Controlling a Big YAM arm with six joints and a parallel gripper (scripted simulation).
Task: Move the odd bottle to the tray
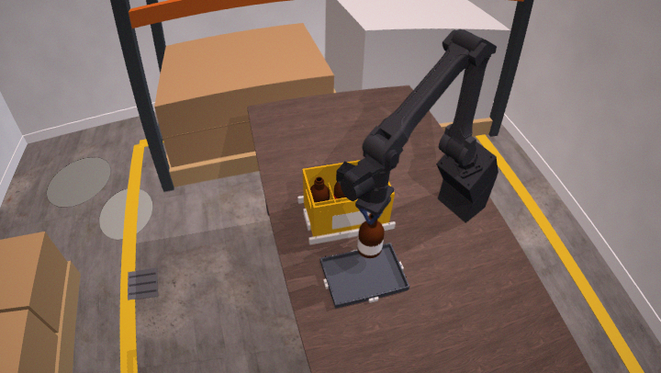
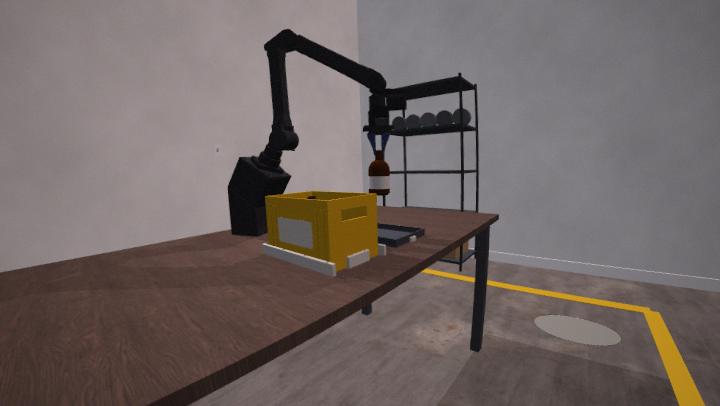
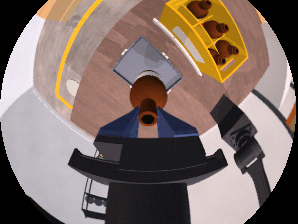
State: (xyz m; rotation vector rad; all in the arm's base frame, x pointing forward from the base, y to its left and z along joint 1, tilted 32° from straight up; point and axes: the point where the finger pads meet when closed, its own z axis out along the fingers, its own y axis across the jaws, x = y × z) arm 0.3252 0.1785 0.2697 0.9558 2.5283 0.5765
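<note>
Right now the glass bottle is 7 cm below my hand. The rest, counted from my hand: dark tray 28 cm below; then yellow crate 27 cm to the right, 21 cm below, 2 cm ahead.
</note>
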